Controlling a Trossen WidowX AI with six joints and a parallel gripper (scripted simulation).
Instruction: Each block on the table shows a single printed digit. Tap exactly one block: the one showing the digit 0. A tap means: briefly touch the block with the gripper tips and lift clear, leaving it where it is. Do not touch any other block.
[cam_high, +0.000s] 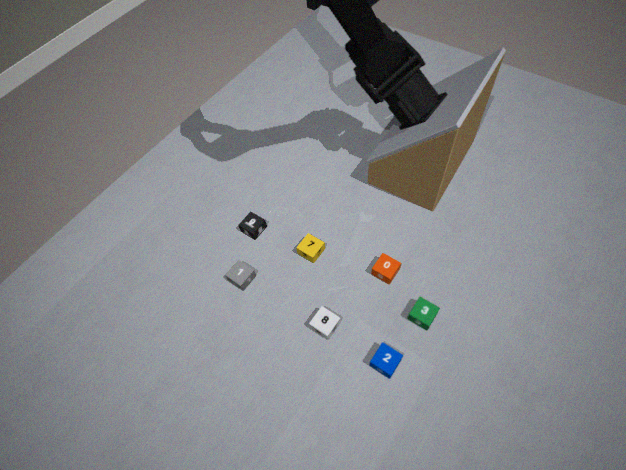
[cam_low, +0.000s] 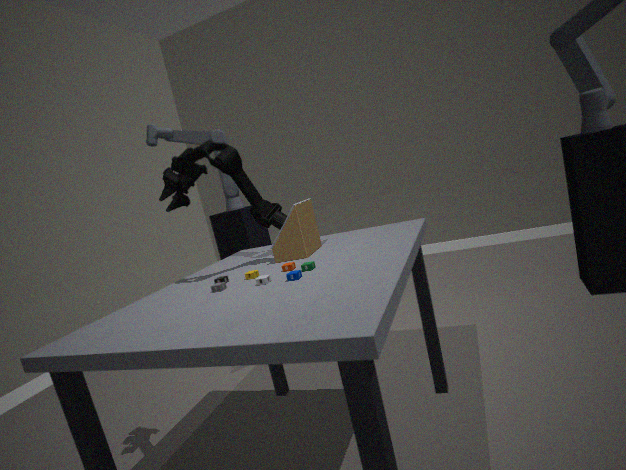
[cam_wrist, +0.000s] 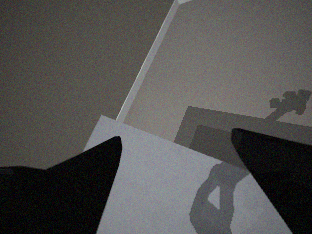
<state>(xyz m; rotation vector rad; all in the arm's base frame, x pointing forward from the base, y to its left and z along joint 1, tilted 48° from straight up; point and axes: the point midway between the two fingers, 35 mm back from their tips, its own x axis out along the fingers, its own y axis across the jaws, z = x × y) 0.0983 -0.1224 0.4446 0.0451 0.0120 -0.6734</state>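
Right now my gripper tip is 51 cm to the right of the orange block, 28 cm above it and 7 cm short of it. From my gripper tip the other things lie so: yellow block (39 cm to the left, 28 cm below, 11 cm ahead); then black block (29 cm to the left, 28 cm below, 13 cm ahead); then grey block (34 cm to the left, 28 cm below, 21 cm ahead).
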